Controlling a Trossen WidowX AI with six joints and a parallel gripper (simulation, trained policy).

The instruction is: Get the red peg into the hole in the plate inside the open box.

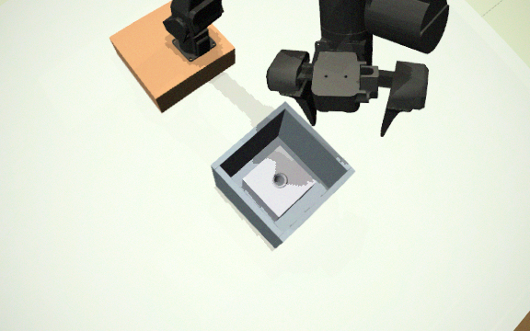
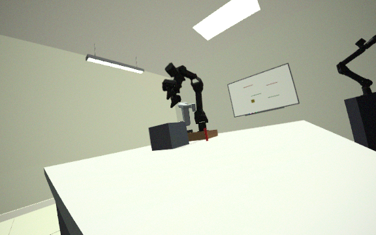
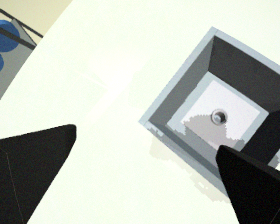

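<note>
Now: the red peg 170 mm behind my gripper tip, 100 mm to the left of it and 210 mm below it.
</note>
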